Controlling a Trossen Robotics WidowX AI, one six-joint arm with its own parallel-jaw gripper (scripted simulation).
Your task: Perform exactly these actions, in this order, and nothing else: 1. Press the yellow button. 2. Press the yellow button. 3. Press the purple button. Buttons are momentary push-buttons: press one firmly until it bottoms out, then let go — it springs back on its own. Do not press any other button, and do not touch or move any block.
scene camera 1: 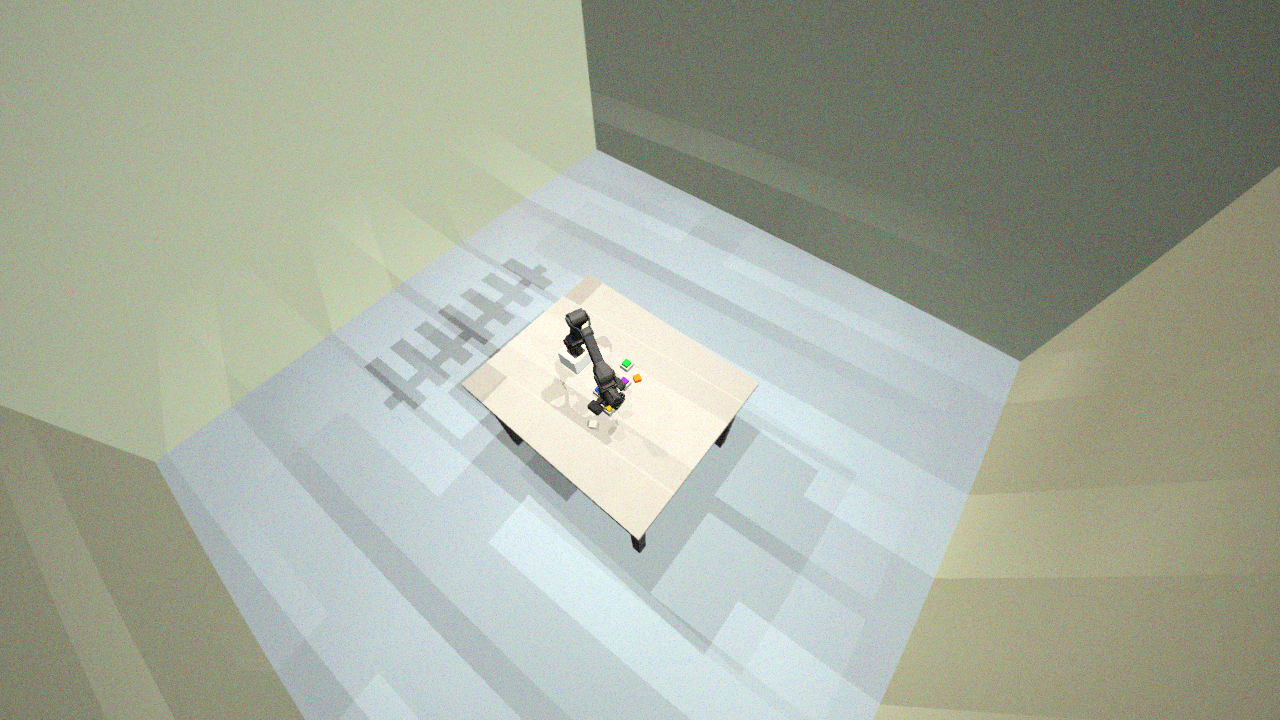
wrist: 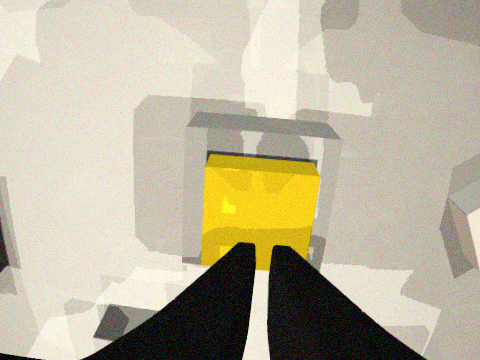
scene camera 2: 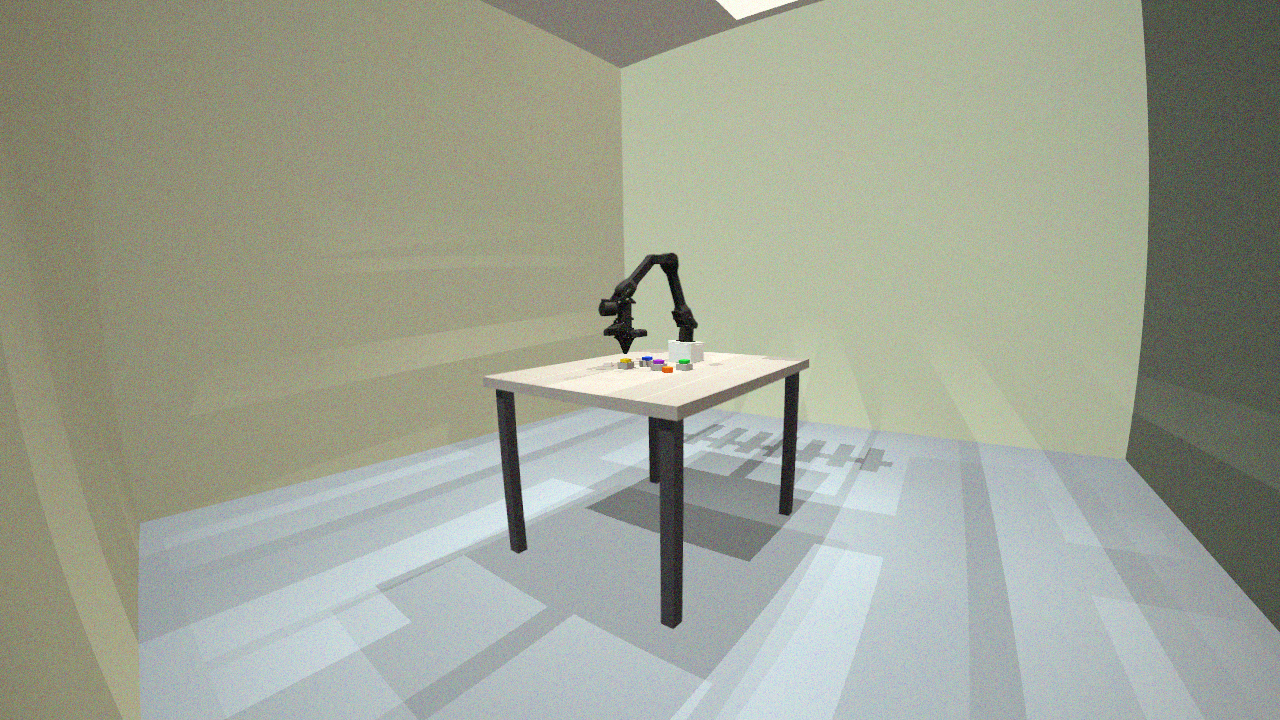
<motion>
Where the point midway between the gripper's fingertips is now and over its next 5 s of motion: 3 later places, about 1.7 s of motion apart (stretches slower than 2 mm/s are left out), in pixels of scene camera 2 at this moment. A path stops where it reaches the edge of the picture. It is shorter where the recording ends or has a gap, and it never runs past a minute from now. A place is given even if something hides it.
The gripper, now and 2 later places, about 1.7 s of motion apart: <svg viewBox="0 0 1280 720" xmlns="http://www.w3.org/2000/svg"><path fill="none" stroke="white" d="M625 353L626 352L658 358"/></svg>
</motion>
